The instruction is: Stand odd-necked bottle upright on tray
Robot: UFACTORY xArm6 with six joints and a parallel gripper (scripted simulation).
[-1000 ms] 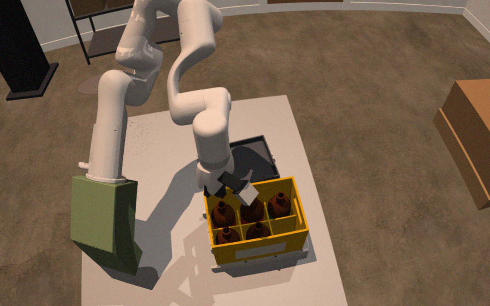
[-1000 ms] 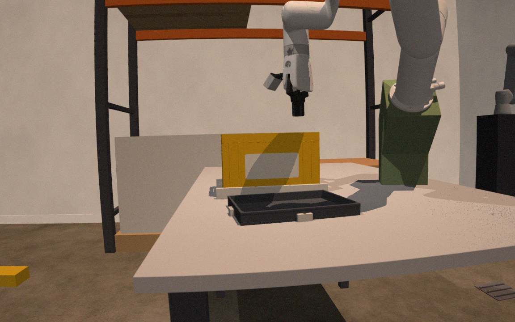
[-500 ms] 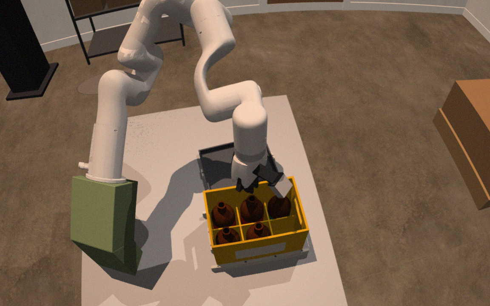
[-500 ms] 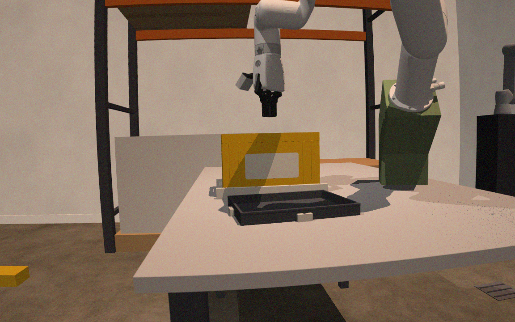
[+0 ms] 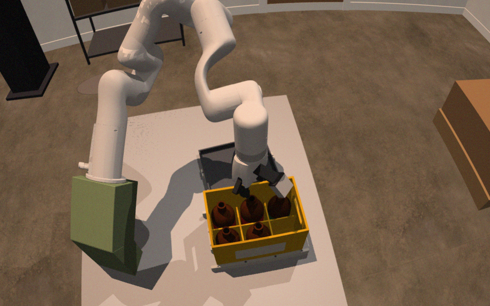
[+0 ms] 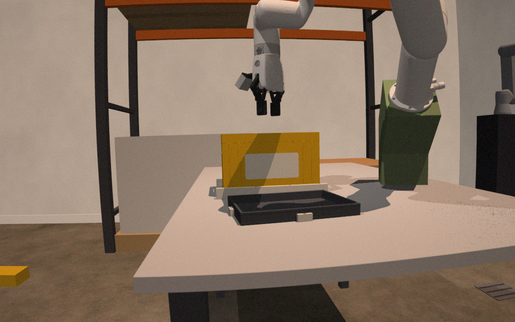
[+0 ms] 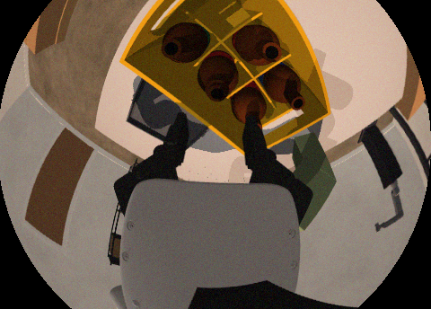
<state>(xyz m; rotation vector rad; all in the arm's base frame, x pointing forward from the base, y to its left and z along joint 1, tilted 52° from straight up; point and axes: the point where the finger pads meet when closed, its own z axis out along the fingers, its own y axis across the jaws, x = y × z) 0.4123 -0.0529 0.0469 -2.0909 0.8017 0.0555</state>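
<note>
The glass bottle is 160 mm below my hand. Round my hand: yellow crate: 10 mm ahead, 50 mm to the right, 160 mm below; dark tray: 40 mm behind, 230 mm to the left, 230 mm below.
</note>
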